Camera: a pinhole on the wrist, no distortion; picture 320 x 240 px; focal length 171.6 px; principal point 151.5 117.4 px. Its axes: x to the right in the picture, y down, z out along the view. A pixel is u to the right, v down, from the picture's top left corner.
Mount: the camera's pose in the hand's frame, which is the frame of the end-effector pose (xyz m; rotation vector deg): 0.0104 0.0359 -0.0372 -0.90 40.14 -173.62
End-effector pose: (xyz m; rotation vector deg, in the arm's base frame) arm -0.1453 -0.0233 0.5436 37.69 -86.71 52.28
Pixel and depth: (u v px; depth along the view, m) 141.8 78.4 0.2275
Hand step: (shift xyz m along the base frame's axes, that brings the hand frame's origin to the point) -0.0927 -0.1663 0.0277
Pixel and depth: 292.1 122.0 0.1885
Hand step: -0.0029 -0.1528 -0.1288
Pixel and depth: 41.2 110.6 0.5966
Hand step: -0.1773 -0.4919 0.4292
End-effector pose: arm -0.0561 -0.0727 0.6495 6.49 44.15 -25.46
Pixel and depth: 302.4 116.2 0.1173
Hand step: -0.0204 -0.0028 0.1135
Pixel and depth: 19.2 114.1 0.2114
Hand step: 0.1907 -0.1442 -0.0095
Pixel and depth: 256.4 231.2 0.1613
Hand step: -0.0698 -0.1082 0.1092
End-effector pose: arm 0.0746 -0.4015 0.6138 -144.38 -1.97 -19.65
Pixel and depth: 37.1 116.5 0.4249
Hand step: 0.3581 0.2930 -0.1206
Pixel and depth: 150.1 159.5 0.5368
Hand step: 0.0863 0.4784 -0.1240
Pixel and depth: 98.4 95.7 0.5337
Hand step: 0.2746 0.3644 -0.2547
